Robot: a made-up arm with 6 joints.
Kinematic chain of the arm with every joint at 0, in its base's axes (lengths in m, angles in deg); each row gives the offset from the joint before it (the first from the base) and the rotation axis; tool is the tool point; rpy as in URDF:
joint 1: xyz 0 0 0.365 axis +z
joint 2: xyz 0 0 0 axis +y
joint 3: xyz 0.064 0 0.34 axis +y
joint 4: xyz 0.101 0 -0.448 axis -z
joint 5: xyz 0 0 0 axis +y
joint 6: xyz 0.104 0 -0.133 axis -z
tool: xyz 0 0 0 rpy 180 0 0
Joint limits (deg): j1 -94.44..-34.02 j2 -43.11..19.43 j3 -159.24..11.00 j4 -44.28..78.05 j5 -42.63..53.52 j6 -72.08..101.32
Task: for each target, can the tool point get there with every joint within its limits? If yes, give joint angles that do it. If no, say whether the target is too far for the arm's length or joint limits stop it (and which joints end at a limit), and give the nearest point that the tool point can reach.
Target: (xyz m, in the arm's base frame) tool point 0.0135 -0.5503 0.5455
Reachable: yes | joints -89.77 -15.50 -36.28 -5.03 -11.79 75.54
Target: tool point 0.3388 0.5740 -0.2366
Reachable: no: joint limits stop it (at a limit: joint 1, joint 2, joint 3, joint 4) | nearest point 0.1077 0.0413 0.0908 | short by 0.667 m
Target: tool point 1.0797 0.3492 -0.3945
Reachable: no: too far | nearest point 0.4117 -0.1669 0.1387 | short by 0.998 m
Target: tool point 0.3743 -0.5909 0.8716
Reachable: yes | joints -61.00 11.35 -97.26 -18.10 -13.12 -42.95
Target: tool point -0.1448 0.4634 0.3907
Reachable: no: joint limits stop it (at a limit: joint 2, joint 3, joint 5) | nearest point -0.0261 0.0837 0.1095 | short by 0.487 m
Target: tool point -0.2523 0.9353 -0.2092
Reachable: no: too far | nearest point -0.0228 0.0846 0.1095 | short by 0.937 m
